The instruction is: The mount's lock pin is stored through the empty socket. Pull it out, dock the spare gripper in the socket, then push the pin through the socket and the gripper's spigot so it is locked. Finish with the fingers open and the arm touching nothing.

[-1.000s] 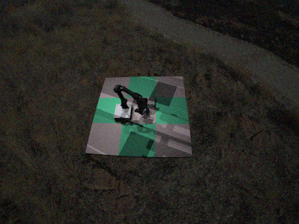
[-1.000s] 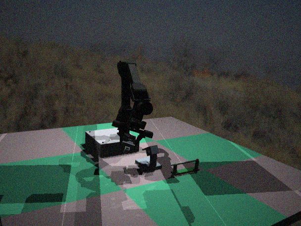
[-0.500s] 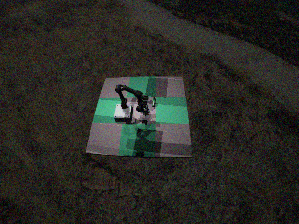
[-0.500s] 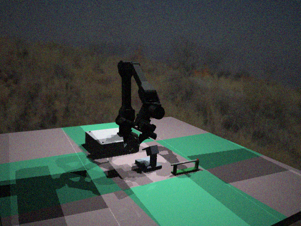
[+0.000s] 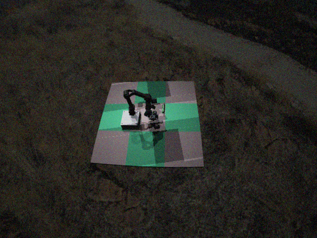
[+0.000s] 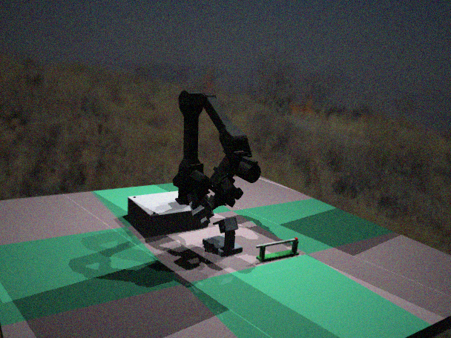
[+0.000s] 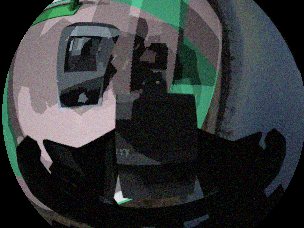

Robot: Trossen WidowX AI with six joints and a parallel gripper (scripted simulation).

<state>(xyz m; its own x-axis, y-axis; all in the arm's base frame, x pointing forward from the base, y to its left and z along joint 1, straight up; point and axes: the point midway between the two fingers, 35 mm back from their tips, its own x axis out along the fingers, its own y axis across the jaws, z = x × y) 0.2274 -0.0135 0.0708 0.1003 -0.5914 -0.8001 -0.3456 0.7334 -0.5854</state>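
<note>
The green cradle lies 220 mm to the left of my gripper tip, 130 mm ahead of it and 90 mm below it. Also, from my gripper tip: spare gripper (10 mm to the left, 10 mm above); then mount socket (80 mm to the left, 60 mm below, 40 mm ahead).
</note>
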